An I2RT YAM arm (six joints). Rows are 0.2 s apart.
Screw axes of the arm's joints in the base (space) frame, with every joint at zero. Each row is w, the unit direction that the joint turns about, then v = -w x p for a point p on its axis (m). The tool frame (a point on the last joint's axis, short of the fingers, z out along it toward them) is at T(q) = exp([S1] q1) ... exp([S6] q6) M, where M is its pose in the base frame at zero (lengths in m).
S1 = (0, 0, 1, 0.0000, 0.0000, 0.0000)
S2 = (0, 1, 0, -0.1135, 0.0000, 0.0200)
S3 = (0, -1, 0, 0.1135, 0.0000, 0.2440)
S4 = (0, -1, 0, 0.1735, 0.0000, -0.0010)
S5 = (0, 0, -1, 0.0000, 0.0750, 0.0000)
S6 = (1, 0, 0, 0.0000, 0.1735, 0.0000)
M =
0 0 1 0.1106
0 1 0 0.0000
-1 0 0 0.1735
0 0 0 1
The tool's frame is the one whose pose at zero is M.
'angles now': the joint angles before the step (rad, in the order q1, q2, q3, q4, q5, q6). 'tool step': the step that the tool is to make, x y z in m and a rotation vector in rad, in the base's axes. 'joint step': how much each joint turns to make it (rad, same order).
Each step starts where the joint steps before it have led.
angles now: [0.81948, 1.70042, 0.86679, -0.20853, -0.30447, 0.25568]
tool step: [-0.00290, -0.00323, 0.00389, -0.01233, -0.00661, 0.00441]
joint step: [0.00077, -0.02328, -0.00587, -0.02494, 0.00964, -0.01024]
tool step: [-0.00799, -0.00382, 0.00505, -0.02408, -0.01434, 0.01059]
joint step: [0.01338, -0.03917, -0.01589, -0.03443, 0.02474, -0.01126]
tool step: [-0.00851, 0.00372, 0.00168, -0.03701, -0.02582, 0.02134]
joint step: [0.03417, -0.01132, 0.00044, -0.02506, 0.04457, -0.01021]
